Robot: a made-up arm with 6 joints. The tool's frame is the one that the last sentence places.
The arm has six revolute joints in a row. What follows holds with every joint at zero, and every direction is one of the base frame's. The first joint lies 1 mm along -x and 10.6 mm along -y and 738.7 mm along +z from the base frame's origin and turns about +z. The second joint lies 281.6 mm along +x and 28.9 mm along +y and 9.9 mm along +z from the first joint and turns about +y. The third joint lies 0.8 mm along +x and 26.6 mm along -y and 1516.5 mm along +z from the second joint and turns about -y. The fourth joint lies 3.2 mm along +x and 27.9 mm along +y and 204.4 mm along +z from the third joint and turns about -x. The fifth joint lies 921.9 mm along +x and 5.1 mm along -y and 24.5 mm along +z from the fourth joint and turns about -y. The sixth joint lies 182.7 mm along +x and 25.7 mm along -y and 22.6 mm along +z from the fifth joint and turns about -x. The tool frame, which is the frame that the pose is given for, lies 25.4 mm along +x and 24.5 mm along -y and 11.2 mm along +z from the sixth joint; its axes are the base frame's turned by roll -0.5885, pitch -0.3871 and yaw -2.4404 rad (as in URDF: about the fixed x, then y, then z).
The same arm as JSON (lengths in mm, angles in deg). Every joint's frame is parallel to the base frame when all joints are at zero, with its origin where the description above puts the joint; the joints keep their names.
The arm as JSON. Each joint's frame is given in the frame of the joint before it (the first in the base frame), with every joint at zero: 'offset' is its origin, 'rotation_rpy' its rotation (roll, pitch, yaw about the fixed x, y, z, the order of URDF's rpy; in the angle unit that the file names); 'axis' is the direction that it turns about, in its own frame. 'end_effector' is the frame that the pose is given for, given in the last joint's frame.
{
  "length_unit": "mm",
  "angle_unit": "deg",
  "chain": [
    {
      "id": "joint 1",
      "offset": [
        -1.0,
        -10.6,
        738.7
      ],
      "rotation_rpy": [
        0.0,
        0.0,
        0.0
      ],
      "axis": "+z"
    },
    {
      "id": "joint 2",
      "offset": [
        281.6,
        28.9,
        9.9
      ],
      "rotation_rpy": [
        0.0,
        0.0,
        0.0
      ],
      "axis": "+y"
    },
    {
      "id": "joint 3",
      "offset": [
        0.8,
        -26.6,
        1516.5
      ],
      "rotation_rpy": [
        0.0,
        0.0,
        0.0
      ],
      "axis": "-y"
    },
    {
      "id": "joint 4",
      "offset": [
        3.2,
        27.9,
        204.4
      ],
      "rotation_rpy": [
        0.0,
        0.0,
        0.0
      ],
      "axis": "-x"
    },
    {
      "id": "joint 5",
      "offset": [
        921.9,
        -5.1,
        24.5
      ],
      "rotation_rpy": [
        0.0,
        0.0,
        0.0
      ],
      "axis": "-y"
    },
    {
      "id": "joint 6",
      "offset": [
        182.7,
        -25.7,
        22.6
      ],
      "rotation_rpy": [
        0.0,
        0.0,
        0.0
      ],
      "axis": "-x"
    }
  ],
  "end_effector": {
    "offset": [
      25.4,
      -24.5,
      11.2
    ],
    "rotation_rpy": [
      -33.72,
      -22.18,
      -139.82
    ]
  }
}

